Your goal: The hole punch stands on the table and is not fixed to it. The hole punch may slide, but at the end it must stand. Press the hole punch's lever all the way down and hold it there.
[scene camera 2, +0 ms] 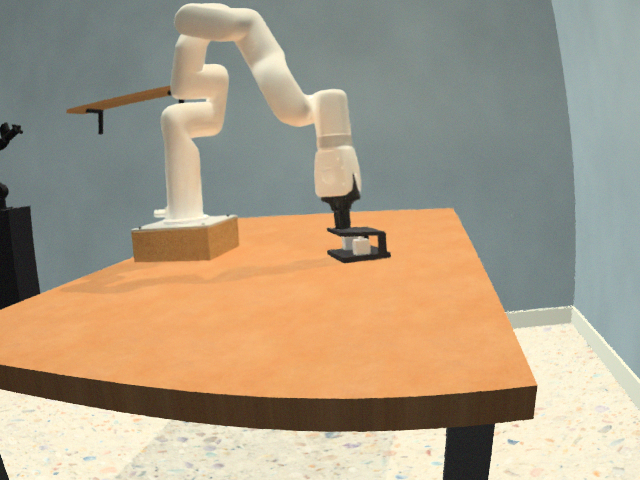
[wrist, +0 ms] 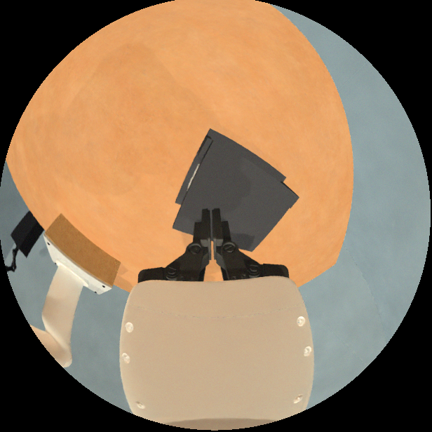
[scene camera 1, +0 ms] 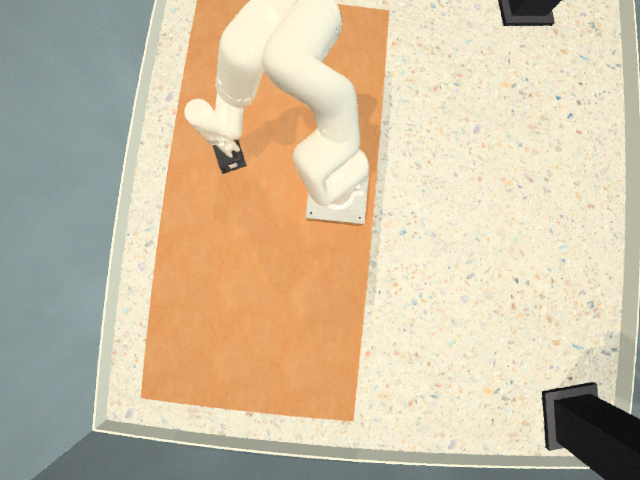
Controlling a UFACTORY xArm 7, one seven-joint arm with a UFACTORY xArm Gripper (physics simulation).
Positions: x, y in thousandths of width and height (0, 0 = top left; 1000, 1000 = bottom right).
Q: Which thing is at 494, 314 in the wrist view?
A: A hole punch.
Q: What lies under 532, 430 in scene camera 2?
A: My gripper.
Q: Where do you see a hole punch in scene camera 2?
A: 552, 522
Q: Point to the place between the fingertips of my gripper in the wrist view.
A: At 490, 508
